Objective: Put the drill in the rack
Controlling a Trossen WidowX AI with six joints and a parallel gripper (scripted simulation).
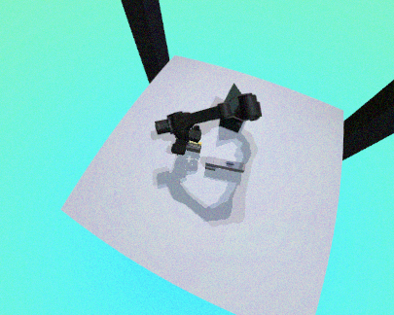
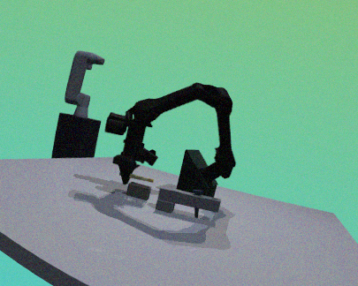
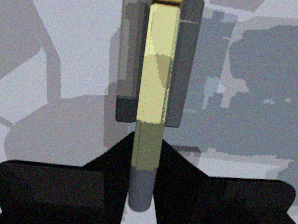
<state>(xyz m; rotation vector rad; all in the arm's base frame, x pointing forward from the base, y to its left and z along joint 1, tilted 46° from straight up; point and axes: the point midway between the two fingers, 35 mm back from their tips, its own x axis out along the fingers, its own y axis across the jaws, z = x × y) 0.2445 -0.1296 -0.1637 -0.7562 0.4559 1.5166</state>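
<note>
My gripper tip is 4 cm to the right of the drill, 3 cm below it and 1 cm past it. Round my gripper tip: key: 25 cm to the left, 3 cm ahead, 2 cm above; then rack: 5 cm to the left, 1 cm below, 1 cm behind.
</note>
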